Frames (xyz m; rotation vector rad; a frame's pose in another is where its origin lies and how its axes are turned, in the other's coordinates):
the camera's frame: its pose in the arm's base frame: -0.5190 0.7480 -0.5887 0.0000 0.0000 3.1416
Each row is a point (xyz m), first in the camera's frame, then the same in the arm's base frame.
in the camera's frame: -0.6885 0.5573 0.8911
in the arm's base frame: 0.1695 0.1907 0.3024
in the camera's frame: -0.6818 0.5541 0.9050
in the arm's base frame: 0.1628 0.1939 0.3163
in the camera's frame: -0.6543 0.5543 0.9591
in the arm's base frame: 0.1353 0.1937 0.3704
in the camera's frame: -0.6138 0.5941 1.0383
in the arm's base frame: 0.0948 0.1539 0.4496
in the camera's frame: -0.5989 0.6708 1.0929
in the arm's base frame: 0.0799 0.0772 0.5042
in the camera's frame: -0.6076 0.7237 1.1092
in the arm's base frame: 0.0886 0.0243 0.5205
